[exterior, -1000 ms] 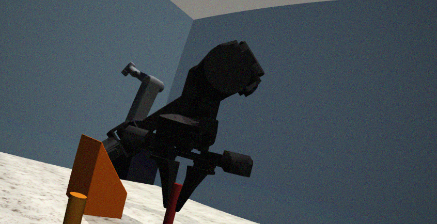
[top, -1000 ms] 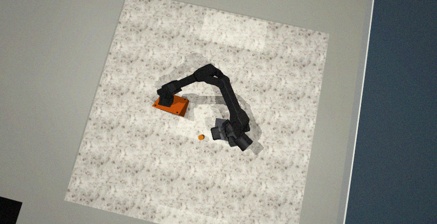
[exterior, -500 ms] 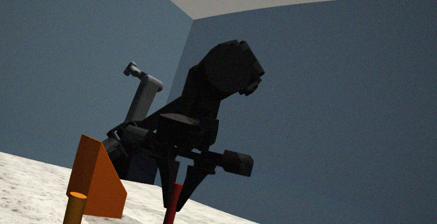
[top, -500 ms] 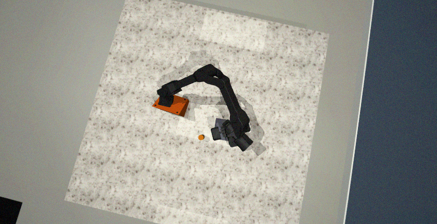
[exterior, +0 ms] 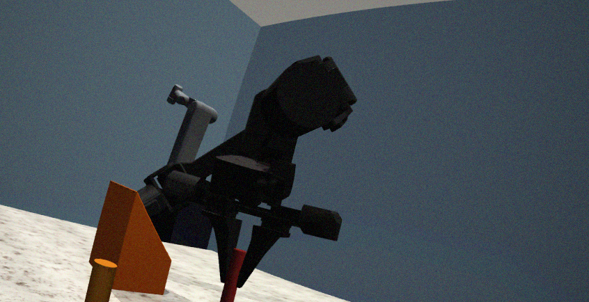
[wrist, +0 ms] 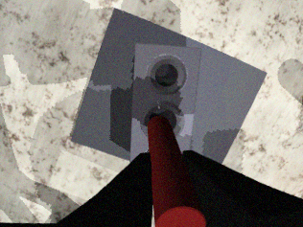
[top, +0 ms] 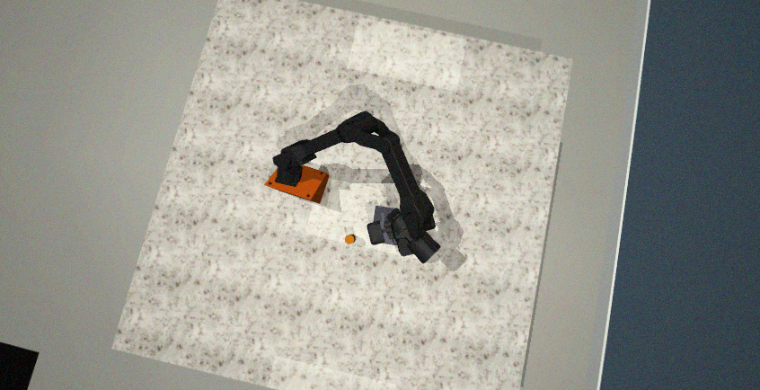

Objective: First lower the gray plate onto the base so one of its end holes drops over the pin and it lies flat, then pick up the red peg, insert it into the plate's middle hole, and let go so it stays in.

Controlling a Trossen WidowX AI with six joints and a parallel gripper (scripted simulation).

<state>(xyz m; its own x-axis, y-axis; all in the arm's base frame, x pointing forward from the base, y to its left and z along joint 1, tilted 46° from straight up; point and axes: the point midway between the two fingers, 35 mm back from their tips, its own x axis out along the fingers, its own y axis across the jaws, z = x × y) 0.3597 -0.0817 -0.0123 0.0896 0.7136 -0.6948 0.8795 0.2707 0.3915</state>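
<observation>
Now: the gray plate 7 cm below my gripper tip. Also, from my gripper tip: small orange cylinder: 14 cm behind, 7 cm to the right, 7 cm below; base: 10 cm below, 1 cm to the left, 1 cm behind; red peg: right at my gripper tip.
</observation>
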